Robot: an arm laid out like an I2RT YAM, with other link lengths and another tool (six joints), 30 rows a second.
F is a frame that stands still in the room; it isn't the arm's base.
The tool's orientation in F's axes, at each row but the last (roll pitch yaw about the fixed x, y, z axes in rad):
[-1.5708 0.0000 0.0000]
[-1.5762 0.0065 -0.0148]
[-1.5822 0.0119 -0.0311]
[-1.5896 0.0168 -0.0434]
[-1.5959 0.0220 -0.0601]
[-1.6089 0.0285 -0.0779]
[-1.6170 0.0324 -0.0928]
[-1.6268 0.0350 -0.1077]
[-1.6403 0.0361 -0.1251]
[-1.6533 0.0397 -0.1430]
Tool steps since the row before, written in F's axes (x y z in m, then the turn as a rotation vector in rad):
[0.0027 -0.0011 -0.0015 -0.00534 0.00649 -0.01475]
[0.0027 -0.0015 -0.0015 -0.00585 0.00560 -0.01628]
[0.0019 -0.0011 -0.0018 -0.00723 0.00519 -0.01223]
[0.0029 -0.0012 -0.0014 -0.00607 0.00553 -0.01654]
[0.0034 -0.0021 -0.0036 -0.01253 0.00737 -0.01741]
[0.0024 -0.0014 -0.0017 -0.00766 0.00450 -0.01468]
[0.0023 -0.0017 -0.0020 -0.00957 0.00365 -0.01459]
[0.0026 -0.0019 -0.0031 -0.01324 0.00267 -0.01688]
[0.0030 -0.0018 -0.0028 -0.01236 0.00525 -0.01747]
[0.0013 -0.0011 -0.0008 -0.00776 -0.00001 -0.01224]
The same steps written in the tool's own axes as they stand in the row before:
[0.0027 0.0015 -0.0011 -0.00534 0.01475 0.00649]
[0.0027 0.0015 -0.0015 -0.00583 0.01629 0.00560]
[0.0020 0.0018 -0.0010 -0.00724 0.01226 0.00510]
[0.0030 0.0014 -0.0010 -0.00603 0.01654 0.00557]
[0.0036 0.0036 -0.0018 -0.01256 0.01752 0.00705]
[0.0025 0.0017 -0.0011 -0.00757 0.01474 0.00446]
[0.0025 0.0020 -0.0014 -0.00939 0.01476 0.00343]
[0.0029 0.0031 -0.0014 -0.01285 0.01724 0.00220]
[0.0033 0.0028 -0.0012 -0.01228 0.01763 0.00490]
[0.0015 0.0008 -0.0008 -0.00719 0.01258 -0.00008]

